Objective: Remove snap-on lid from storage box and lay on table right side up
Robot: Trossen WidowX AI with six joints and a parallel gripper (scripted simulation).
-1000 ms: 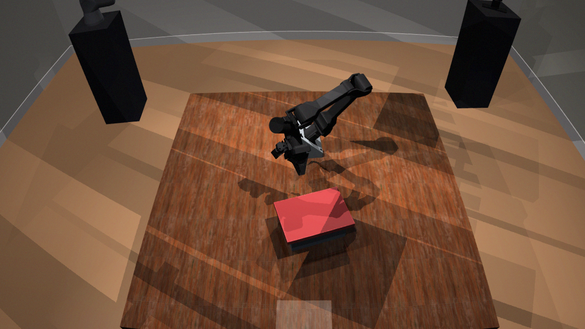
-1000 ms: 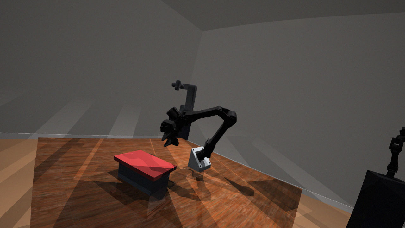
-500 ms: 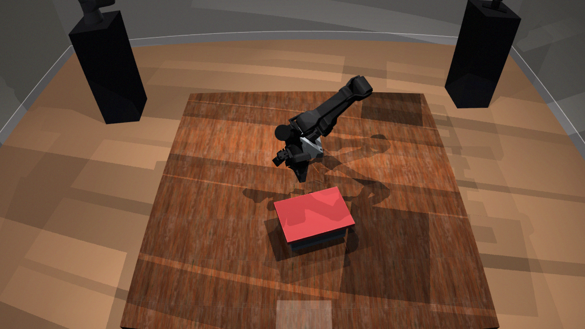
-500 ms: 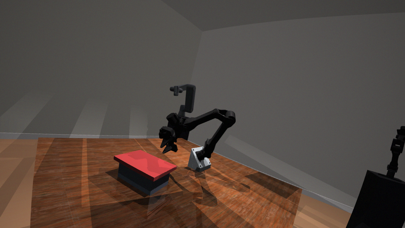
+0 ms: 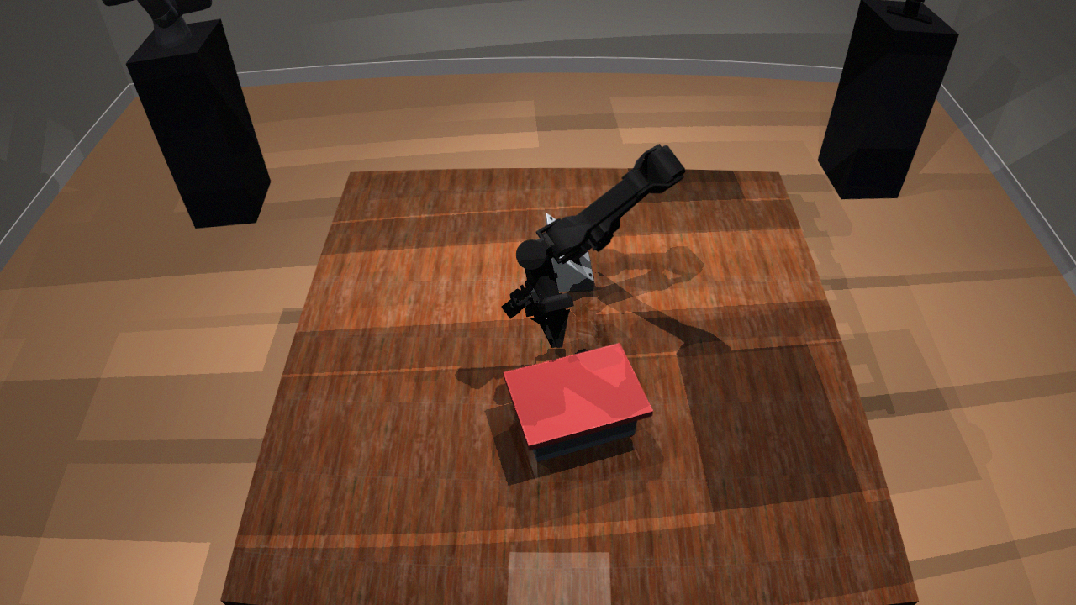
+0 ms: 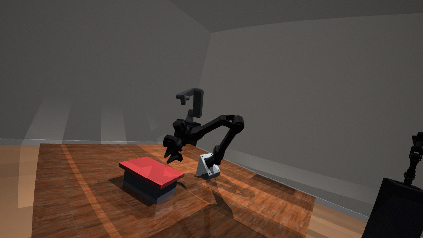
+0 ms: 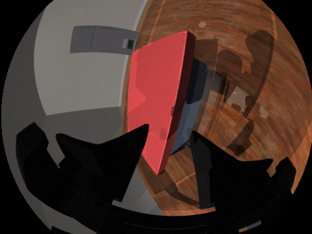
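Now: gripper tip 100 mm short of the red lid, 30 mm to the right of it and 20 mm above it. Round my gripper tip: storage box: 100 mm ahead, 70 mm below, 30 mm to the left.
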